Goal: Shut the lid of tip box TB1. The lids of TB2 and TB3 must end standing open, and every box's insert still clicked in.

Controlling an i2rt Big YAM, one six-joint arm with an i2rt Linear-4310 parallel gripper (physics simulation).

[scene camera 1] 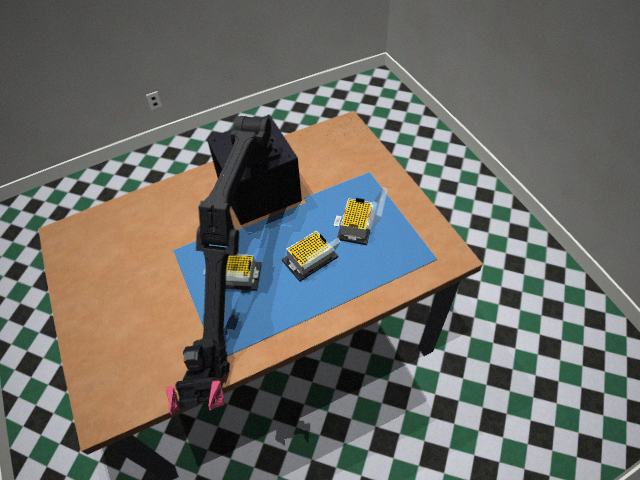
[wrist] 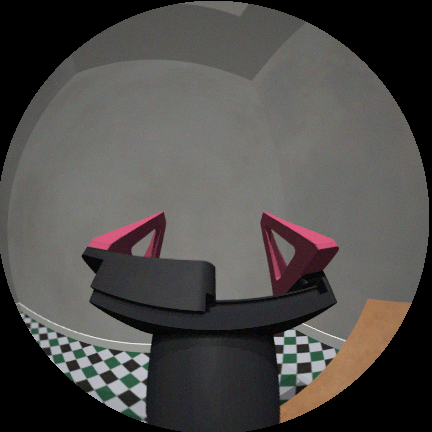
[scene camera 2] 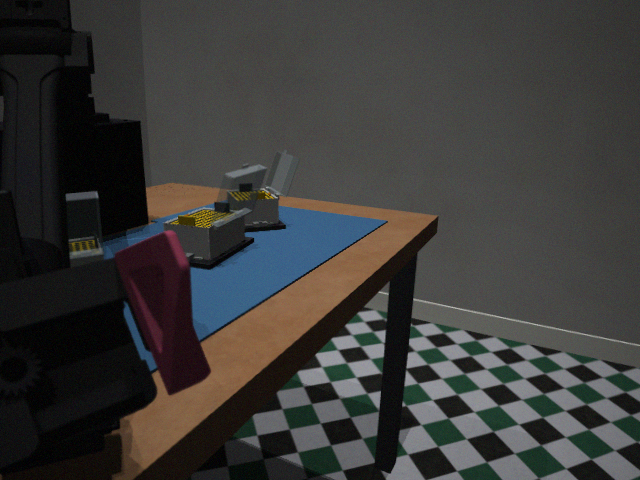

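Three tip boxes with yellow racks of tips stand on dark bases; no TB label is readable. The left box is partly hidden by the arm, and its clear lid stands up. The middle box has its clear lid raised. The right box also has its lid standing open. The inserts look seated, but their clicks cannot be made out. My gripper is open and empty, by the front table edge, away from the boxes.
The boxes stand on a blue mat on a wooden table. The arm's black pedestal stands behind the mat. My arm stretches over the mat's left part, across the left box in scene camera 1.
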